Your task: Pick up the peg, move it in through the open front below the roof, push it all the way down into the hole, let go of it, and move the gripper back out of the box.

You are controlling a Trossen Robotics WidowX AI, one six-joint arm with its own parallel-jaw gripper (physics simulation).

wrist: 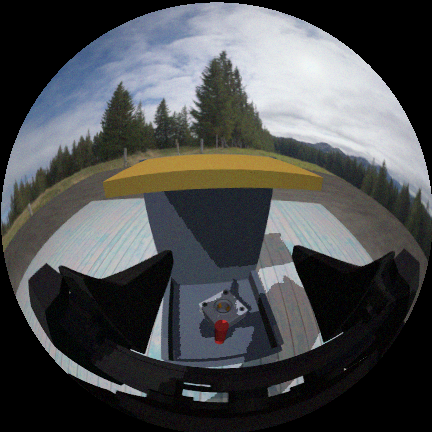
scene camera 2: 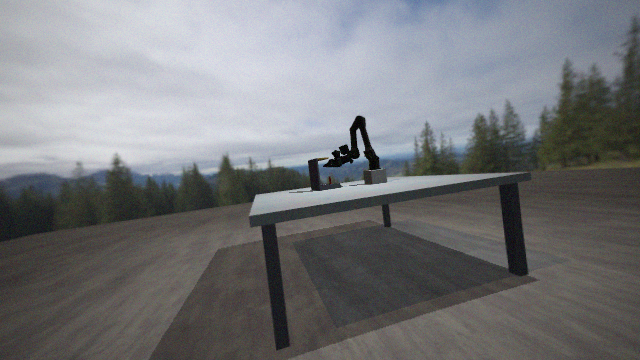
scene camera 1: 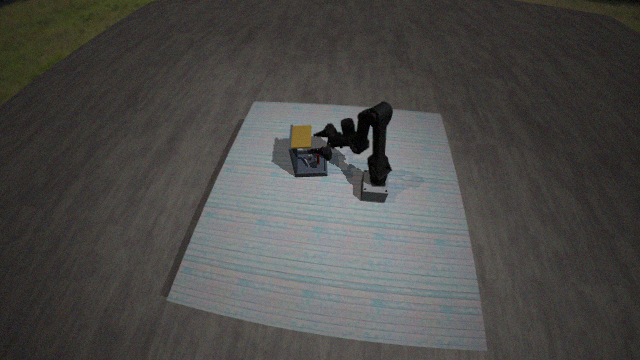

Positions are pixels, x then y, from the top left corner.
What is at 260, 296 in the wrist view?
A low side wall.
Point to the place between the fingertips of my gripper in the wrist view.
234, 255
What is my gripper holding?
Nothing.
